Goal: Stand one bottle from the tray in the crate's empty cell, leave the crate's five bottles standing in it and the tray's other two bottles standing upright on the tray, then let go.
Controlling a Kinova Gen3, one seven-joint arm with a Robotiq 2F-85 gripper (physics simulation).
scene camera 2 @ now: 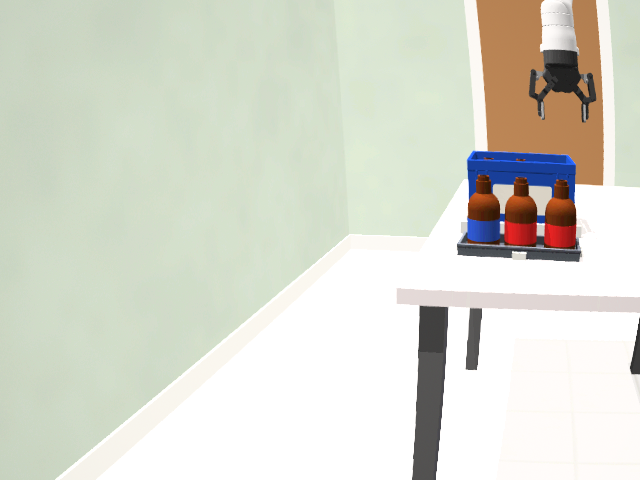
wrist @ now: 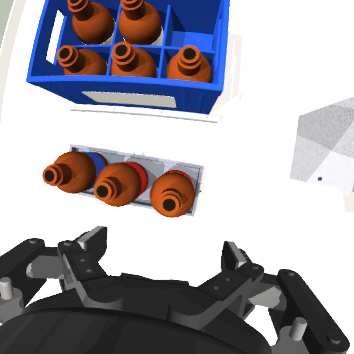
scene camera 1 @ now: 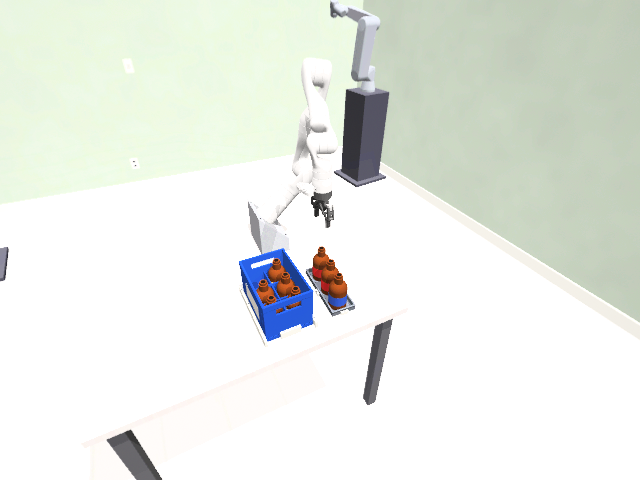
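Seen in the pictures: gripper, fingertip midpoint: (scene camera 2: 563,120) (wrist: 163,246) (scene camera 1: 322,221); arm's base, origin of the base link: (scene camera 1: 265,217).
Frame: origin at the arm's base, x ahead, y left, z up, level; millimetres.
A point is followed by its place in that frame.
Observation:
The blue crate (scene camera 1: 305,310) {z -69, x 541, y -110 mm} (scene camera 2: 542,178) {z -21, x 358, y -60 mm} (wrist: 200,97) {z -26, x 297, y -53 mm} stands on the table with several brown bottles upright in its cells; its empty cell (wrist: 192,40) {z -151, x 303, y -213 mm} is at the upper right in the wrist view. Beside it, the grey tray (scene camera 2: 491,252) {z -148, x 496, y 114 mm} (wrist: 198,187) {z -134, x 291, y 89 mm} holds three upright brown bottles in a row: a blue-labelled one (scene camera 1: 338,288) {z -44, x 533, y 41 mm} (scene camera 2: 483,206) {z -58, x 514, y 92 mm} (wrist: 75,172) {z -39, x 489, y 55 mm}, a red-labelled middle one (scene camera 1: 329,273) {z -42, x 447, y 59 mm} (scene camera 2: 520,206) {z -53, x 434, y 110 mm} (wrist: 120,184) {z -31, x 412, y 72 mm} and a red-labelled end one (scene camera 1: 320,262) {z -50, x 363, y 72 mm} (scene camera 2: 560,209) {z -54, x 346, y 126 mm} (wrist: 172,192) {z -9, x 334, y 79 mm}. My gripper (scene camera 1: 322,220) {z 125, x 333, y 96 mm} (scene camera 2: 563,119) {z 125, x 333, y 96 mm} (wrist: 163,246) {z 125, x 333, y 96 mm} is open and empty, well above bottle height.
The white table (scene camera 2: 516,299) {z -171, x 458, y 317 mm} carries crate and tray; its edge runs near both. A grey angular base (wrist: 325,135) {z -51, x 84, y -10 mm} stands at the right in the wrist view. A second arm (scene camera 1: 364,49) stands on a dark pedestal (scene camera 1: 356,134) farther back.

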